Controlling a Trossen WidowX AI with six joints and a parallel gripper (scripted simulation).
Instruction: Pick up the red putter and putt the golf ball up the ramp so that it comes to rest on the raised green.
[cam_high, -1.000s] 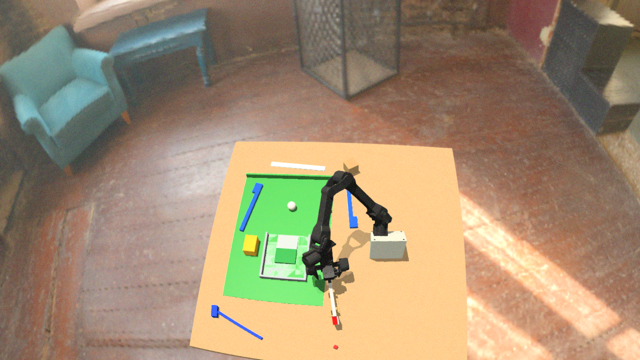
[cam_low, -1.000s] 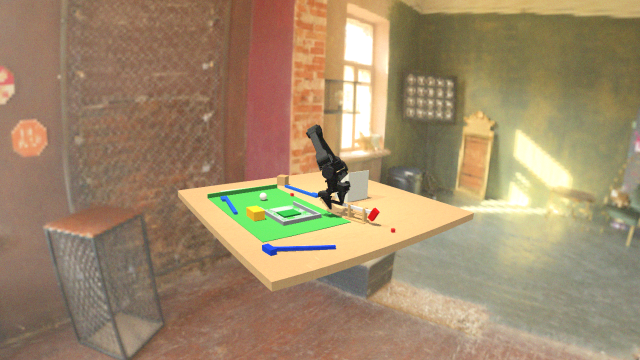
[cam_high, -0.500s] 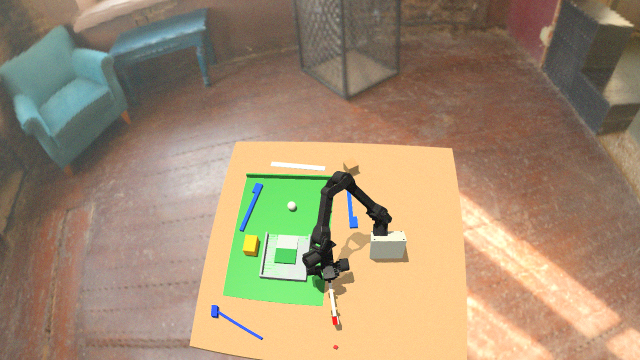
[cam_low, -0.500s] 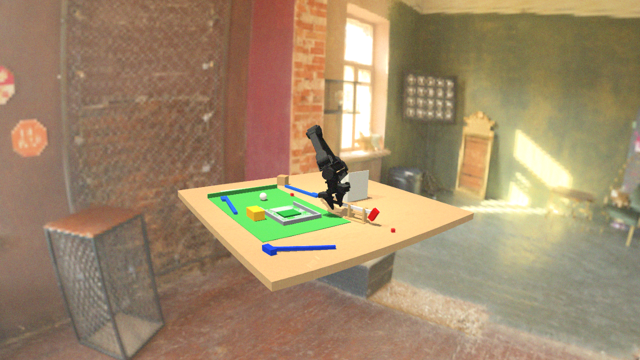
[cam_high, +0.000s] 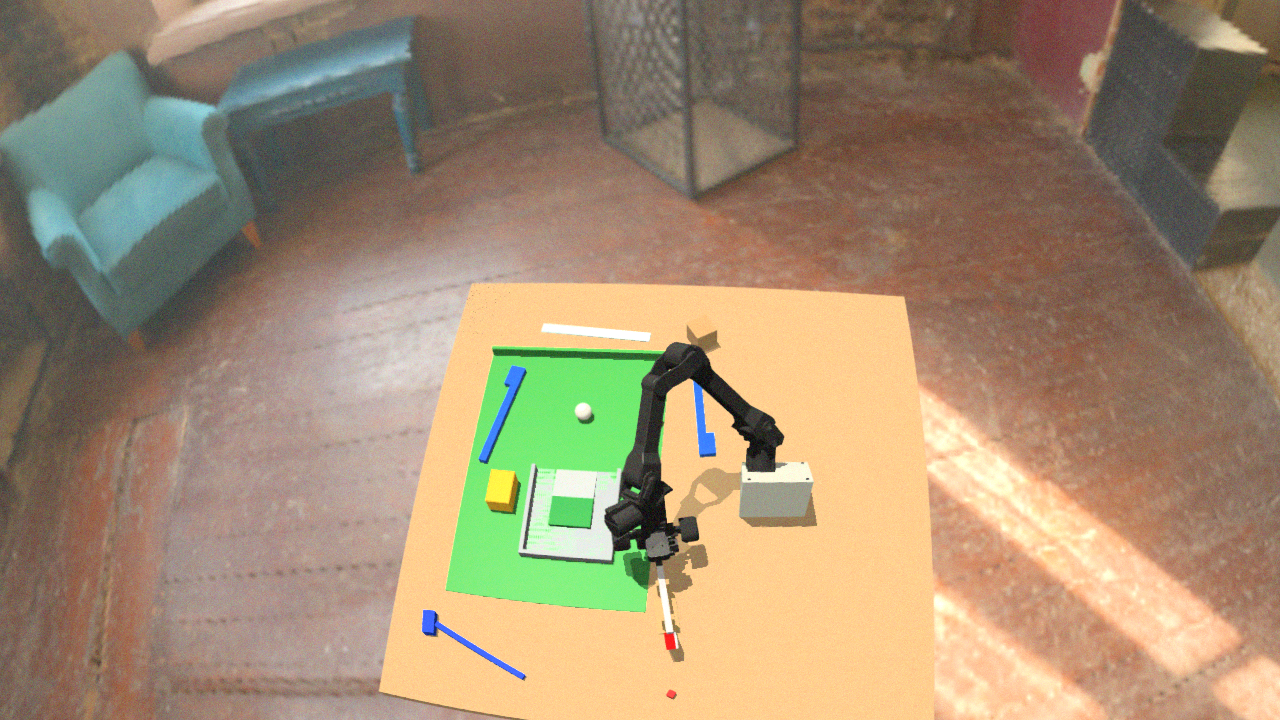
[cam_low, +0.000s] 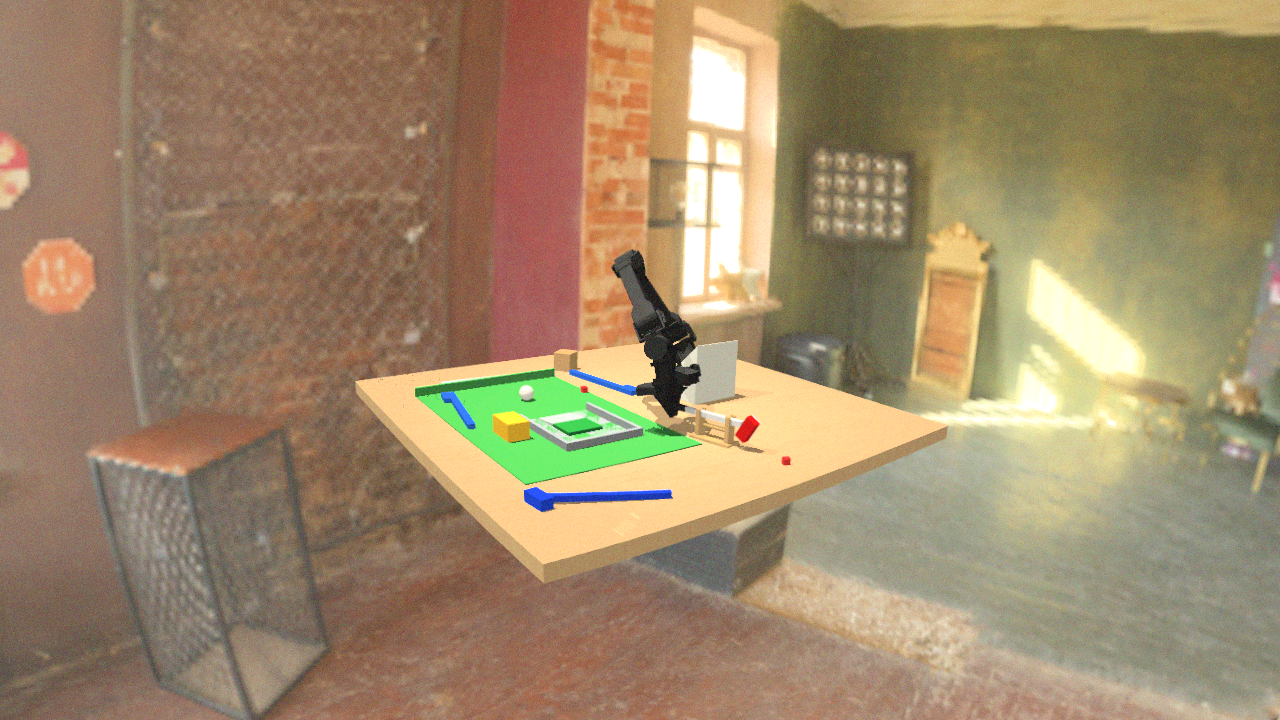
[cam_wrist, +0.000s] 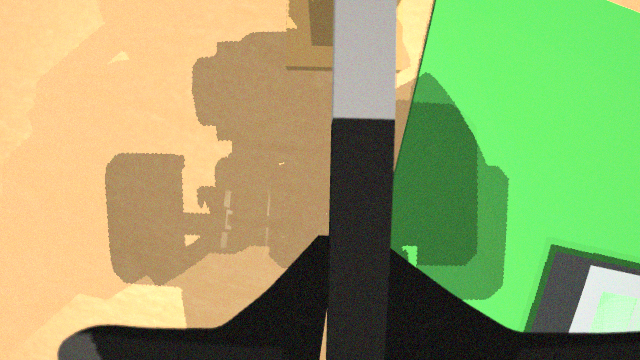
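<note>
My gripper tip is 11 cm to the right of the red putter, 3 cm below it and 3 cm past it. The rest, counted from my gripper tip: tan block: 66 cm to the right, 4 cm behind; white golf ball: 39 cm to the right, 23 cm ahead, 1 cm below; yellow block: 39 cm ahead, 14 cm to the right.
</note>
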